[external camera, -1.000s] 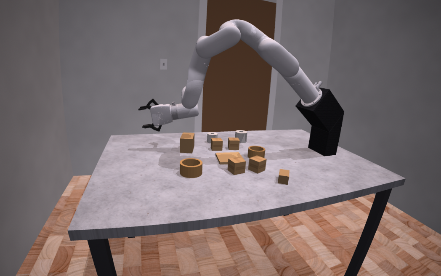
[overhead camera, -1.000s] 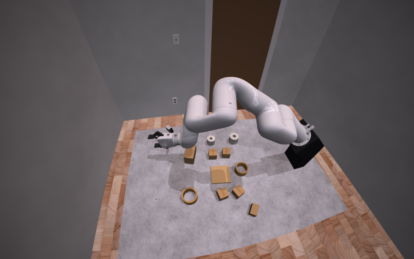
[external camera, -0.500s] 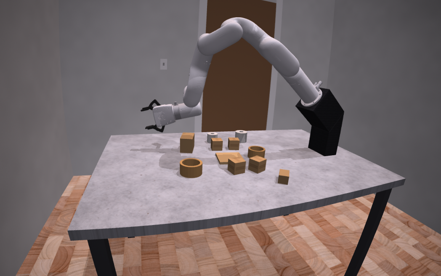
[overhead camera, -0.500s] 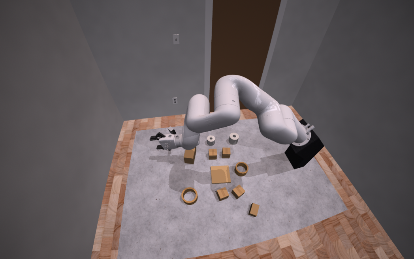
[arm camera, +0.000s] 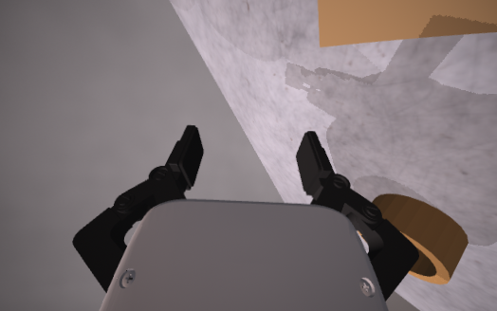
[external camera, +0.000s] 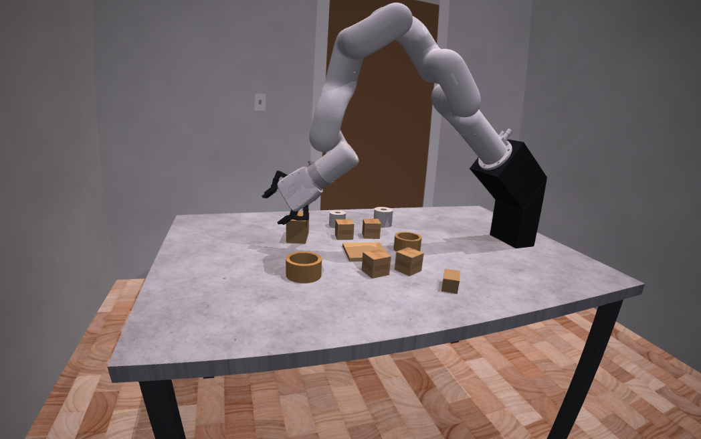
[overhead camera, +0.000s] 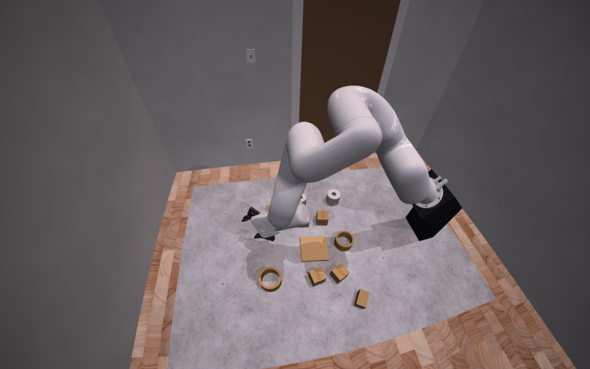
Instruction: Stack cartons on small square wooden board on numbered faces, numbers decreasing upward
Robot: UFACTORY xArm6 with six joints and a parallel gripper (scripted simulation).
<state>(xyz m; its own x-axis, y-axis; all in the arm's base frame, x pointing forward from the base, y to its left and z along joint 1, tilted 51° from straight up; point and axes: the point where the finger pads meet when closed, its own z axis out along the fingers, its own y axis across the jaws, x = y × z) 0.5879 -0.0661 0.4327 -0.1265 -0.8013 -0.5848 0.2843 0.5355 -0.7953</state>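
Right now the board is 270 mm behind my hand, 120 mm below it and 70 mm to the left of it. Round my hand: plain carton 90 mm to the right, 90 mm below, 80 mm behind; then brown cube 420 mm behind, 320 mm to the left, 110 mm below.
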